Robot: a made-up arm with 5 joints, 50 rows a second.
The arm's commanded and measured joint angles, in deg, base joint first. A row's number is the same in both.
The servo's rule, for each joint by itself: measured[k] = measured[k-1] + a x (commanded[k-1-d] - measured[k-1]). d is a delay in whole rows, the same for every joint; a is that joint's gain. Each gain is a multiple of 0.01, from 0.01 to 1. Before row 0 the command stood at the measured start. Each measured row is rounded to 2 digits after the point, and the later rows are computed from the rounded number. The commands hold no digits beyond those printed.
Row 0, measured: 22.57 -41.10 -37.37 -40.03 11.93
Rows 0 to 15, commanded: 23.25 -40.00 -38.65 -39.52 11.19; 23.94 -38.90 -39.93 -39.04 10.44; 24.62 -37.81 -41.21 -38.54 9.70; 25.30 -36.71 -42.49 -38.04 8.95; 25.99 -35.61 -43.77 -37.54 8.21; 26.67 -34.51 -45.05 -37.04 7.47; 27.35 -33.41 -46.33 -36.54 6.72; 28.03 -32.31 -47.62 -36.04 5.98; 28.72 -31.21 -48.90 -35.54 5.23; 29.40 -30.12 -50.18 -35.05 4.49; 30.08 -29.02 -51.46 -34.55 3.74; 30.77 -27.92 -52.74 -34.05 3.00; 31.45 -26.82 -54.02 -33.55 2.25; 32.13 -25.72 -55.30 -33.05 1.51; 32.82 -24.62 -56.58 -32.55 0.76; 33.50 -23.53 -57.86 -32.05 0.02
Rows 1 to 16, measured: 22.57 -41.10 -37.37 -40.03 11.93; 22.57 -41.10 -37.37 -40.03 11.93; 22.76 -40.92 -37.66 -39.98 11.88; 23.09 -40.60 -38.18 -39.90 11.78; 23.52 -40.15 -38.88 -39.78 11.63; 24.02 -39.60 -39.71 -39.62 11.44; 24.57 -38.96 -40.64 -39.43 11.21; 25.16 -38.25 -41.65 -39.21 10.95; 25.77 -37.48 -42.73 -38.97 10.65; 26.40 -36.65 -43.85 -38.71 10.32; 27.05 -35.78 -45.01 -38.42 9.96; 27.71 -34.87 -46.20 -38.12 9.58; 28.37 -33.93 -47.41 -37.80 9.17; 29.04 -32.97 -48.64 -37.46 8.74; 29.71 -31.99 -49.88 -37.11 8.29; 30.39 -30.99 -51.13 -36.74 7.82
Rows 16 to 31, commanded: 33.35 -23.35 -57.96 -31.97 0.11; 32.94 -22.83 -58.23 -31.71 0.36; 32.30 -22.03 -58.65 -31.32 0.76; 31.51 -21.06 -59.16 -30.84 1.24; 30.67 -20.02 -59.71 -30.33 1.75; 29.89 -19.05 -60.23 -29.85 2.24; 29.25 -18.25 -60.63 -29.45 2.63; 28.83 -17.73 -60.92 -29.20 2.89; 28.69 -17.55 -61.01 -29.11 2.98; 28.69 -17.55 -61.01 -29.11 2.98; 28.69 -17.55 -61.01 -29.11 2.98; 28.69 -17.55 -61.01 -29.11 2.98; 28.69 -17.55 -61.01 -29.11 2.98; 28.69 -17.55 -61.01 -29.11 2.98; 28.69 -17.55 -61.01 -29.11 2.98; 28.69 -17.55 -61.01 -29.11 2.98
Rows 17 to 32, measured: 31.07 -29.97 -52.38 -36.36 7.33; 31.75 -28.94 -53.64 -35.97 6.82; 32.20 -28.05 -54.63 -35.61 6.35; 32.41 -27.21 -55.46 -35.26 5.93; 32.38 -26.38 -56.19 -34.91 5.57; 32.14 -25.53 -56.87 -34.54 5.27; 31.73 -24.65 -57.52 -34.16 5.02; 31.21 -23.75 -58.14 -33.77 4.83; 30.66 -22.87 -58.71 -33.38 4.68; 30.15 -22.05 -59.22 -33.00 4.55; 29.74 -21.33 -59.63 -32.65 4.44; 29.45 -20.73 -59.95 -32.33 4.34; 29.24 -20.22 -60.19 -32.04 4.24; 29.09 -19.79 -60.38 -31.78 4.15; 28.98 -19.43 -60.52 -31.54 4.07; 28.90 -19.13 -60.63 -31.32 3.99
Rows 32 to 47, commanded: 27.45 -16.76 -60.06 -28.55 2.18; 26.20 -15.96 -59.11 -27.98 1.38; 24.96 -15.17 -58.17 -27.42 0.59; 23.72 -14.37 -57.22 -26.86 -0.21; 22.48 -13.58 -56.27 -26.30 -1.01; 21.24 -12.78 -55.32 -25.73 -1.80; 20.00 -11.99 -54.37 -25.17 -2.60; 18.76 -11.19 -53.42 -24.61 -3.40; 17.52 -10.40 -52.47 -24.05 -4.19; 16.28 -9.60 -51.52 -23.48 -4.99; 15.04 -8.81 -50.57 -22.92 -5.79; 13.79 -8.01 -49.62 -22.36 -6.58; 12.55 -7.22 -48.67 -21.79 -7.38; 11.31 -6.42 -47.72 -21.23 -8.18; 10.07 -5.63 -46.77 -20.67 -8.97; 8.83 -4.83 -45.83 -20.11 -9.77
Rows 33 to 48, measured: 28.84 -18.88 -60.72 -31.12 3.92; 28.80 -18.67 -60.79 -30.94 3.85; 28.42 -18.36 -60.62 -30.72 3.73; 27.80 -17.98 -60.27 -30.47 3.57; 27.00 -17.53 -59.79 -30.20 3.36; 26.08 -17.02 -59.20 -29.90 3.11; 25.07 -16.47 -58.53 -29.58 2.82; 24.00 -15.88 -57.79 -29.23 2.50; 22.88 -15.26 -57.00 -28.86 2.14; 21.73 -14.61 -56.18 -28.48 1.75; 20.55 -13.94 -55.33 -28.08 1.33; 19.35 -13.25 -54.45 -27.67 0.89; 18.14 -12.54 -53.56 -27.24 0.42; 16.92 -11.82 -52.65 -26.80 -0.07; 15.70 -11.08 -51.73 -26.35 -0.58; 14.47 -10.33 -50.81 -25.89 -1.11
